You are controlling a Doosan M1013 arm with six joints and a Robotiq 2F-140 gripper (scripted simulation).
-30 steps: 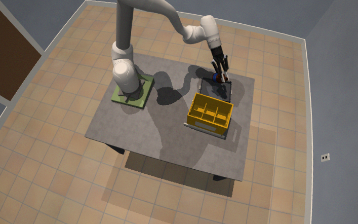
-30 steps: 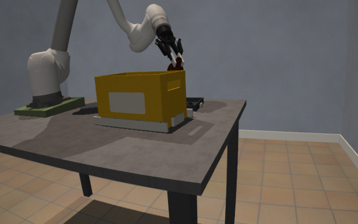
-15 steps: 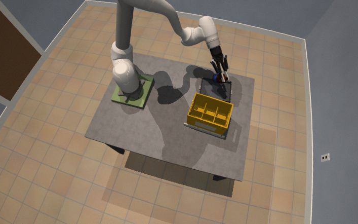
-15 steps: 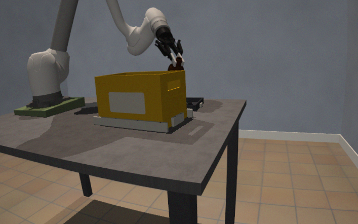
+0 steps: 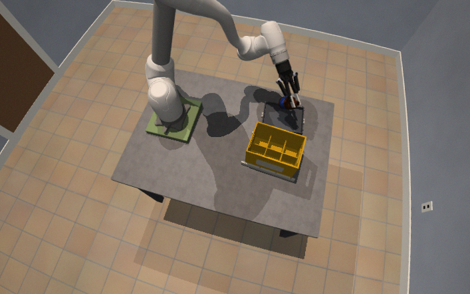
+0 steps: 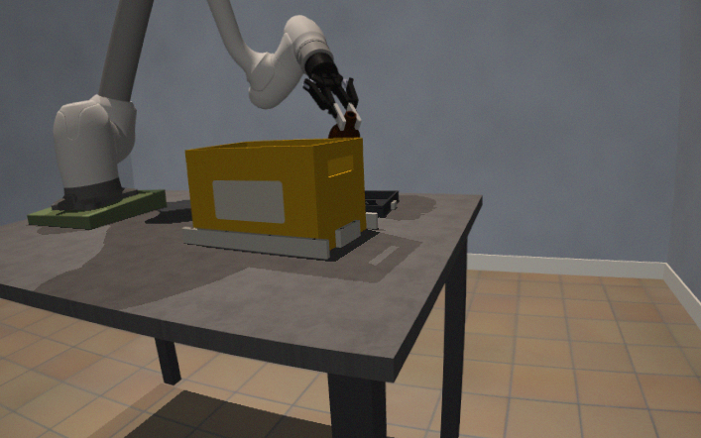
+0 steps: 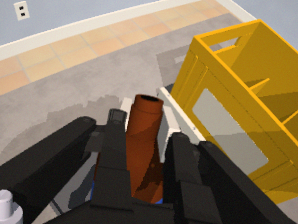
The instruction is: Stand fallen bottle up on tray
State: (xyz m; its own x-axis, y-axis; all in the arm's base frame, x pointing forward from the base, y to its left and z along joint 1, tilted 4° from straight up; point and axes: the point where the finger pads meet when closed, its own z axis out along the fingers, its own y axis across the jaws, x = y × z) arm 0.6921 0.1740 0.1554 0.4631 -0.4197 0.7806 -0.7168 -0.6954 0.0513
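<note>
Now: the bottle 5 cm below my hand, 2 cm to the left of it and 1 cm behind it. Round my hand: yellow crate (26 cm to the right, 13 cm below, 4 cm behind); then tray (20 cm below, 3 cm behind).
</note>
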